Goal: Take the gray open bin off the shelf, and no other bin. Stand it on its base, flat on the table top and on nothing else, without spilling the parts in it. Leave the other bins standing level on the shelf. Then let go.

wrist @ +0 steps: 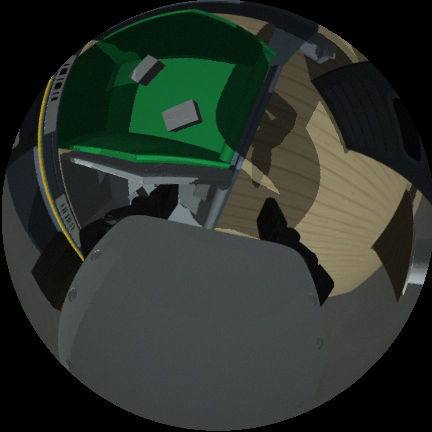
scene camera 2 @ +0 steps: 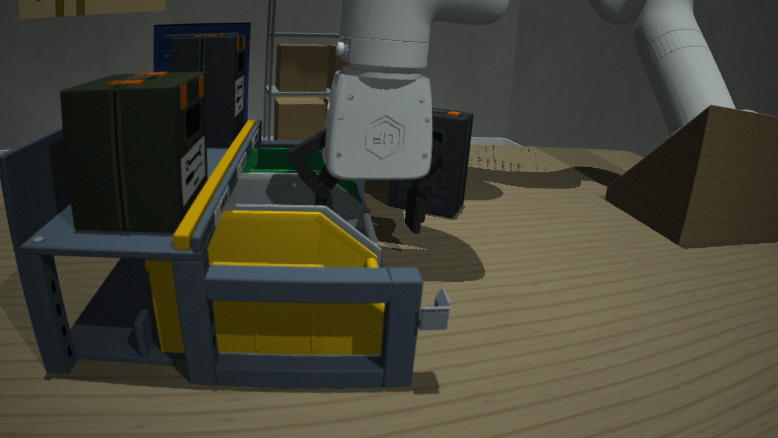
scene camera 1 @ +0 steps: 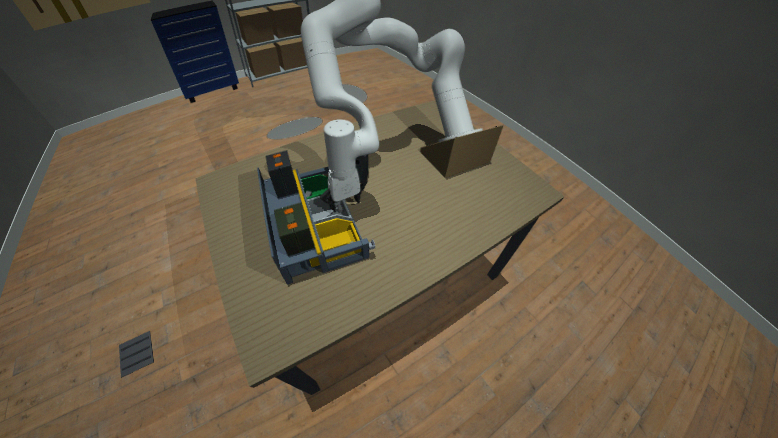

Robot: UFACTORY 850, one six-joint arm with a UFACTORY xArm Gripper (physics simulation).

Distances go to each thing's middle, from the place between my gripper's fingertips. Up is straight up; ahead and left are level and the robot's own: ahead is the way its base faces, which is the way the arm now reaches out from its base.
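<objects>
The gray open bin (scene camera 2: 254, 191) is 80 mm ahead of my hand and 10 mm above it. I find the green bin (scene camera 2: 267, 160) 60 mm ahead of my hand, 100 mm to the right of it and 10 mm above it, whereas the yellow bin (scene camera 2: 241, 326) is 110 mm ahead of my hand, 110 mm to the left of it and 10 mm above it. Then there is the yellow rail (scene camera 2: 182, 237), which is 140 mm ahead of my hand, 10 mm to the right of it and 80 mm above it.
</objects>
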